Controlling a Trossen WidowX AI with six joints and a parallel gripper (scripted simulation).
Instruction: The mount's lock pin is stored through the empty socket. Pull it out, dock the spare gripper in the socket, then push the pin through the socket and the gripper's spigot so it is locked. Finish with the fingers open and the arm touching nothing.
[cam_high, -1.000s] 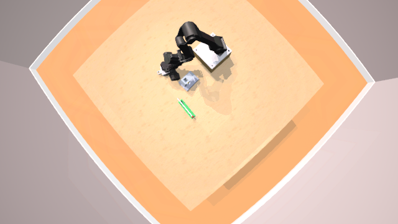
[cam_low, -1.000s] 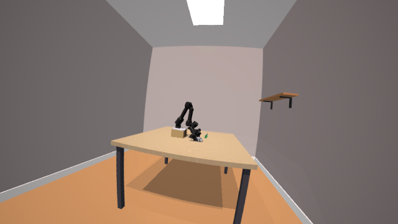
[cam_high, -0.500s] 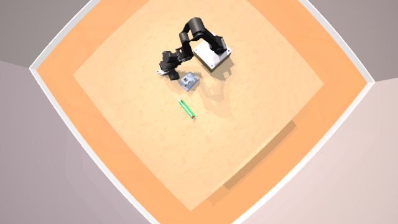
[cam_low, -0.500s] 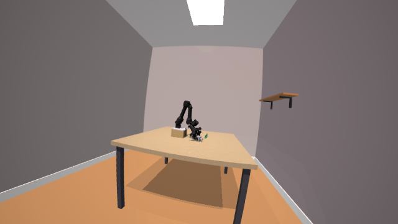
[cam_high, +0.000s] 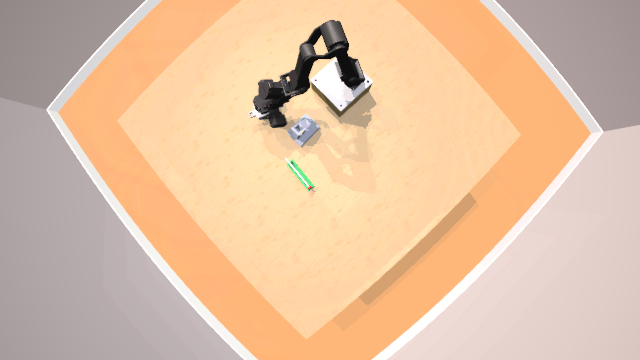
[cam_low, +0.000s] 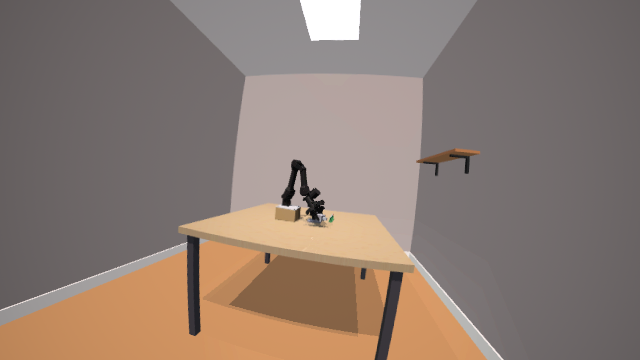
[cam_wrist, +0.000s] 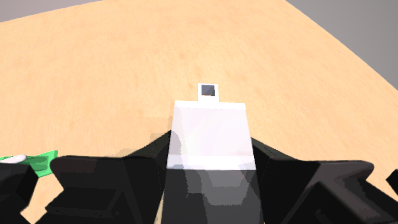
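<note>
Now: the socket 160 mm to the left of my gripper tip, 50 mm behind it and 10 mm below it. From my gripper tip the other things lie so: green pin holder 280 mm to the left, 80 mm ahead, 40 mm below; then spare gripper 10 mm behind, 10 mm above.
</note>
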